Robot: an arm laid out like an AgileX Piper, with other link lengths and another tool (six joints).
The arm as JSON. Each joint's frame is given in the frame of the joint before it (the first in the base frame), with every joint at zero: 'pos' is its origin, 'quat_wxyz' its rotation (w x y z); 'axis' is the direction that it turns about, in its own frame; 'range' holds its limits. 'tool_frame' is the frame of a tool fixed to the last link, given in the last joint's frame.
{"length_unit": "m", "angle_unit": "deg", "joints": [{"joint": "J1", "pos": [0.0, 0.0, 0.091], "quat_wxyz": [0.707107, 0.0, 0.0, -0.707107], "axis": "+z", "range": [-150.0, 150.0]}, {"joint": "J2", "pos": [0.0, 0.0, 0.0], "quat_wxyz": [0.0, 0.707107, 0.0, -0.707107], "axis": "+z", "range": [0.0, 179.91]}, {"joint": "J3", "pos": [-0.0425, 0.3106, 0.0], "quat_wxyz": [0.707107, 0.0, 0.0, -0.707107], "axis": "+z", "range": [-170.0, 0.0]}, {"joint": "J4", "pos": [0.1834, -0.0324, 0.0], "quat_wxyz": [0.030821, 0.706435, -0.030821, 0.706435], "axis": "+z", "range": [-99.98, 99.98]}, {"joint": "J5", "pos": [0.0, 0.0, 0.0], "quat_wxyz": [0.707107, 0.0, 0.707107, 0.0], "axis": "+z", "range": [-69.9, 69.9]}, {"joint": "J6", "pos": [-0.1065, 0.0, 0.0], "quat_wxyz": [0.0, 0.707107, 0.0, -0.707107], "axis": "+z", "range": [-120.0, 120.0]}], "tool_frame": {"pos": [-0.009, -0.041, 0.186], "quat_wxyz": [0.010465, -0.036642, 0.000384, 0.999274]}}
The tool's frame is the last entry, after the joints.
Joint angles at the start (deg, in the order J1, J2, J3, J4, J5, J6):
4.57, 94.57, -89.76, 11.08, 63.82, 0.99
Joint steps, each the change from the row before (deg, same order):
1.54, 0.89, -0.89, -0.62, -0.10, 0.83
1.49, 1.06, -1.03, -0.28, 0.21, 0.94
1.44, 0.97, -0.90, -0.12, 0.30, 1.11
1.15, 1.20, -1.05, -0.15, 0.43, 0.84
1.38, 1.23, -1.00, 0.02, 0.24, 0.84
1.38, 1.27, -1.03, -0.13, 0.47, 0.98
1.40, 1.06, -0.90, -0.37, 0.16, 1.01
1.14, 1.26, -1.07, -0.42, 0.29, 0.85
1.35, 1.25, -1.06, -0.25, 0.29, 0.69
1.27, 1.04, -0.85, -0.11, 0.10, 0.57
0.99, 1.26, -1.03, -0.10, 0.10, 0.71
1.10, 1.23, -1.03, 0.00, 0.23, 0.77
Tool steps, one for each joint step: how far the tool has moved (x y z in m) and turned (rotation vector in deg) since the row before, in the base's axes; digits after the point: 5 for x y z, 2 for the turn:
0.00307, 0.00843, -0.00143, -0.25, 0.02, 0.79
0.00226, 0.00971, -0.00249, 0.09, 0.40, 0.70
0.00102, 0.00994, -0.00283, 0.29, 0.59, 0.51
0.00166, 0.00810, -0.00412, 0.09, 0.73, 0.48
0.00142, 0.01063, -0.00409, 0.26, 0.66, 0.67
0.00042, 0.00996, -0.00511, 0.09, 0.89, 0.58
0.00093, 0.00917, -0.00371, -0.07, 0.47, 0.52
0.00174, 0.00739, -0.00474, -0.23, 0.56, 0.42
0.00062, 0.00985, -0.00469, -0.14, 0.56, 0.77
0.00018, 0.00986, -0.00374, -0.01, 0.38, 0.77
0.00173, 0.00809, -0.00457, 0.03, 0.46, 0.36
0.00041, 0.00921, -0.00473, 0.09, 0.60, 0.43

